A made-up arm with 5 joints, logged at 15 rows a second.
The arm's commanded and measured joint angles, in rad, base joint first. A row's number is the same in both.
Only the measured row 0 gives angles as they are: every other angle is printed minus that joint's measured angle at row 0.
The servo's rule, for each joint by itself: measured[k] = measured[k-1] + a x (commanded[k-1-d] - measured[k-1]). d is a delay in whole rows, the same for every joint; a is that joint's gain. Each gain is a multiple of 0.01, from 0.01 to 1. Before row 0 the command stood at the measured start. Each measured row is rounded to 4 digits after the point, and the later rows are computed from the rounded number. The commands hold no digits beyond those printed.
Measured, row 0:
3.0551 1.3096 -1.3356 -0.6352 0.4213
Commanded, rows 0 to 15:
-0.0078 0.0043 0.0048 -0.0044 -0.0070
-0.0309 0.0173 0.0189 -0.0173 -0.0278
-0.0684 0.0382 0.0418 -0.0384 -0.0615
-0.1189 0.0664 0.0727 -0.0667 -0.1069
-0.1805 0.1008 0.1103 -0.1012 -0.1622
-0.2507 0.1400 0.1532 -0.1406 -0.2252
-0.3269 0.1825 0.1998 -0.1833 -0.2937
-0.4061 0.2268 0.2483 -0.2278 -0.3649
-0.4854 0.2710 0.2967 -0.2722 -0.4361
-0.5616 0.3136 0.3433 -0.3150 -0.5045
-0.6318 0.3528 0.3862 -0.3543 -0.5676
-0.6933 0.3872 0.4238 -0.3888 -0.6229
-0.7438 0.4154 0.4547 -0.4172 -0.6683
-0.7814 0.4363 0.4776 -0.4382 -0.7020
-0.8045 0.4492 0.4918 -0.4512 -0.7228
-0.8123 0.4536 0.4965 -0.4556 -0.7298
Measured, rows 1 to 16:
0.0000 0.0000 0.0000 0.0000 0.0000
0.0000 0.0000 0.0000 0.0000 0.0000
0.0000 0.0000 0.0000 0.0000 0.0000
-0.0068 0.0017 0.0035 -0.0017 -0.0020
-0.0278 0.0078 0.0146 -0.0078 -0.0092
-0.0631 0.0197 0.0342 -0.0197 -0.0238
-0.1116 0.0379 0.0619 -0.0380 -0.0471
-0.1715 0.0624 0.0967 -0.0626 -0.0793
-0.2404 0.0927 0.1374 -0.0930 -0.1202
-0.3157 0.1277 0.1823 -0.1282 -0.1688
-0.3943 0.1663 0.2298 -0.1670 -0.2237
-0.4736 0.2071 0.2780 -0.2080 -0.2832
-0.5502 0.2486 0.3250 -0.2497 -0.3452
-0.6212 0.2892 0.3691 -0.2905 -0.4075
-0.6839 0.3274 0.4085 -0.3288 -0.4678
-0.7360 0.3617 0.4418 -0.3633 -0.5239
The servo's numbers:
d 3
a 0.87 0.39 0.72 0.39 0.28

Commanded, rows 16 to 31:
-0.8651 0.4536 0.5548 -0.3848 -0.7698
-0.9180 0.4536 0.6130 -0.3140 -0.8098
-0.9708 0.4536 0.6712 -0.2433 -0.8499
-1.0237 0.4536 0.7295 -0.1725 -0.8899
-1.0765 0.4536 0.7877 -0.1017 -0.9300
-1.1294 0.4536 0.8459 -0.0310 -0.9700
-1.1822 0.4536 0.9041 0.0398 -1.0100
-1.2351 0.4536 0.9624 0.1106 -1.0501
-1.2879 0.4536 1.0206 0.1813 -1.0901
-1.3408 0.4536 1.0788 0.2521 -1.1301
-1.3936 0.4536 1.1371 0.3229 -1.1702
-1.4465 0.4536 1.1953 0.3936 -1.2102
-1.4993 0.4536 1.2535 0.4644 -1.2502
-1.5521 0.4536 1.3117 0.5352 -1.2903
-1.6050 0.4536 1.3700 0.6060 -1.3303
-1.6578 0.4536 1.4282 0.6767 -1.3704
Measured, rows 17 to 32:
-0.7755 0.3908 0.4676 -0.3925 -0.5738
-0.8007 0.4136 0.4850 -0.4154 -0.6155
-0.8108 0.4292 0.4933 -0.4311 -0.6475
-0.8580 0.4387 0.5376 -0.4130 -0.6817
-0.9102 0.4445 0.5919 -0.3744 -0.7176
-0.9629 0.4480 0.6490 -0.3233 -0.7546
-1.0158 0.4502 0.7070 -0.2645 -0.7925
-1.0686 0.4515 0.7651 -0.2010 -0.8310
-1.1215 0.4523 0.8233 -0.1347 -0.8699
-1.1743 0.4528 0.8815 -0.0666 -0.9091
-1.2272 0.4531 0.9397 0.0025 -0.9486
-1.2800 0.4533 0.9979 0.0722 -0.9882
-1.3329 0.4534 1.0561 0.1424 -1.0279
-1.3857 0.4535 1.1144 0.2128 -1.0677
-1.4386 0.4535 1.1726 0.2833 -1.1076
-1.4914 0.4535 1.2308 0.3539 -1.1475

